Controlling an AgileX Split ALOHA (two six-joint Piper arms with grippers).
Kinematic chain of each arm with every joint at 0, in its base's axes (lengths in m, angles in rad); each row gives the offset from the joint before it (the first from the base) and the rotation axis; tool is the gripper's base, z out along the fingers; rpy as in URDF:
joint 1: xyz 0 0 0.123 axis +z
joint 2: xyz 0 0 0 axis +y
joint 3: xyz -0.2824 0 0.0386 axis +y
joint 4: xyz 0.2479 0 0.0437 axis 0.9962 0 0.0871
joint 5: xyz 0 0 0 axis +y
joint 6: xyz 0.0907 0 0.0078 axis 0.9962 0 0.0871
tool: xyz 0 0 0 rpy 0 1.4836 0
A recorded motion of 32 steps. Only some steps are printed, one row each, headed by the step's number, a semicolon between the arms.
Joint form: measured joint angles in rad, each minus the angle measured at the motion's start. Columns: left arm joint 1, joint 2, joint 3, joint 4, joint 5, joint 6; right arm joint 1, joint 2, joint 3, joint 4, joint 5, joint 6.
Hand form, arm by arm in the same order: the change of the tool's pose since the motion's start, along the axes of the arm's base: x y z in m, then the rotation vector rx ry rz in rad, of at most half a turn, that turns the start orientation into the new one. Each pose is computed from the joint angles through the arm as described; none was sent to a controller.
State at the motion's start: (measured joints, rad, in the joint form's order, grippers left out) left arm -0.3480 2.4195 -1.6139 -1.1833 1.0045 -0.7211; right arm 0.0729 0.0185 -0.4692 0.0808 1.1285 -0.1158
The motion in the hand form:
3: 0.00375 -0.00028 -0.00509 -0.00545 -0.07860 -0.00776; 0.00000 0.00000 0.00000 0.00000 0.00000 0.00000
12: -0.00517 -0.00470 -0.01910 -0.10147 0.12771 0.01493; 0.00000 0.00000 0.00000 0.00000 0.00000 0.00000
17: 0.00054 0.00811 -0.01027 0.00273 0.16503 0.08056; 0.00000 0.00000 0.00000 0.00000 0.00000 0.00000
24: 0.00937 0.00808 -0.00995 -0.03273 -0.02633 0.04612; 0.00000 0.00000 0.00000 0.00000 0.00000 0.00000
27: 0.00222 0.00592 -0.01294 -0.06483 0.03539 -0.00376; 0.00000 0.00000 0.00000 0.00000 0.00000 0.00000
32: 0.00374 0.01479 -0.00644 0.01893 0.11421 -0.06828; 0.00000 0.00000 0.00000 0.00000 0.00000 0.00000
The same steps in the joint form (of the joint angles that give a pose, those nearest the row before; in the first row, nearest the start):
3: 0.0000 0.0114 0.0000 -0.0305 -0.0397 0.0937; 0.0000 0.0000 0.0000 0.0000 0.0000 0.0000
12: 0.0011 0.0643 -0.0011 -0.1147 0.0872 0.0071; 0.0000 0.0000 0.0000 0.0000 0.0000 0.0000
17: 0.0212 0.0271 -0.0019 -0.0023 0.0408 -0.1466; 0.0000 0.0000 0.0000 0.0000 0.0000 0.0000
24: 0.0249 0.0305 -0.0060 -0.0672 -0.0217 0.0669; 0.0000 0.0000 0.0000 0.0000 0.0000 0.0000
27: 0.0230 0.0441 -0.0067 -0.0645 0.0557 0.0555; 0.0000 0.0000 0.0000 0.0000 0.0000 0.0000
32: 0.0380 0.0450 -0.0657 0.0997 0.1416 -0.0940; 0.0000 0.0000 0.0000 0.0000 0.0000 0.0000

